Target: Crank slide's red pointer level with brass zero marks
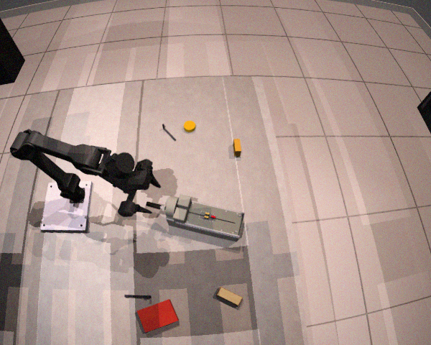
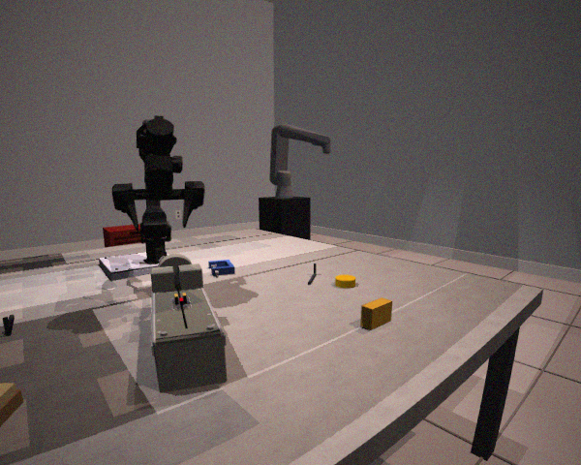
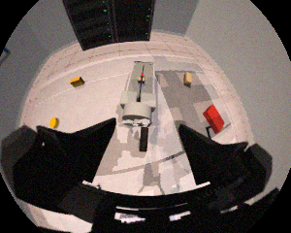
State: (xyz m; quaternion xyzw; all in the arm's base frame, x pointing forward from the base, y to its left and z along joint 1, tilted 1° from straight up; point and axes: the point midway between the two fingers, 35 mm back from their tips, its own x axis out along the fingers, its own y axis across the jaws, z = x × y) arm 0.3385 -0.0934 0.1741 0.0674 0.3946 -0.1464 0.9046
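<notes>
The dark crank handle lies 60 mm below my gripper tip, 20 mm behind it and 10 mm to the left of it. Round my gripper tip: blue block (240 mm to the left, 200 mm behind, 160 mm below); then red plate (370 mm to the right, 160 mm below, 30 mm behind); then red pointer (180 mm ahead, 90 mm below, 40 mm to the right).
</notes>
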